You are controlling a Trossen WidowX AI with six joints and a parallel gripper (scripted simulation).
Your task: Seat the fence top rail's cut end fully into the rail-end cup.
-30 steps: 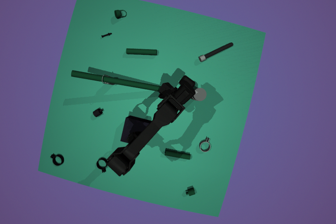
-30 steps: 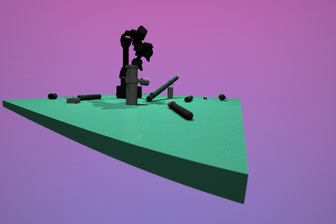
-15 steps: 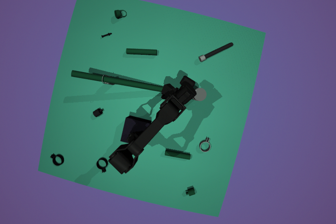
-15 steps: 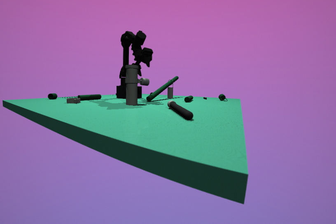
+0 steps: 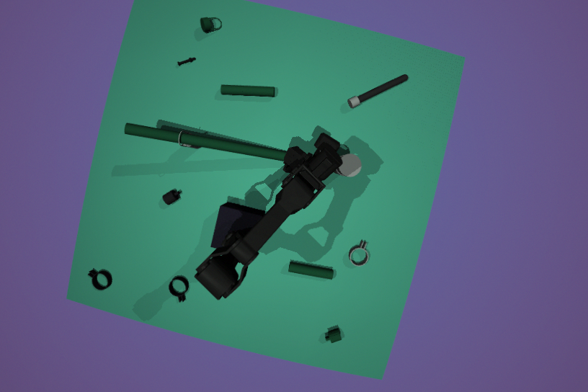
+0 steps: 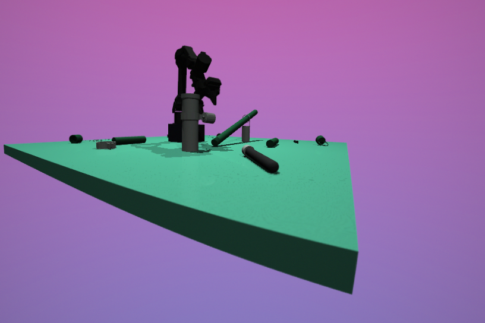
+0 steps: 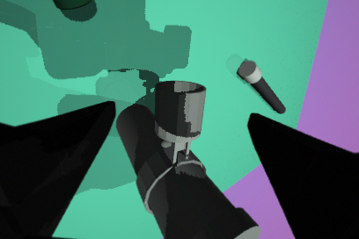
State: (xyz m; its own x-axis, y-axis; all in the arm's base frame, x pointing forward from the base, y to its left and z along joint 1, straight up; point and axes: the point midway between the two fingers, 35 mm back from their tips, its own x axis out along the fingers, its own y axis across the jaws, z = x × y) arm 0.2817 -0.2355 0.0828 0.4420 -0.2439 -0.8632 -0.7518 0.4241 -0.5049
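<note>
The grey rail-end cup lies 3 cm to the right of my gripper tip and 3 cm below it. The rest, counted from my gripper tip: short post 44 cm to the left, 4 cm below, 3 cm ahead; then bolt 50 cm to the left, 33 cm ahead, 14 cm below; then spare loop cap 48 cm ahead, 40 cm to the left, 14 cm below.
</note>
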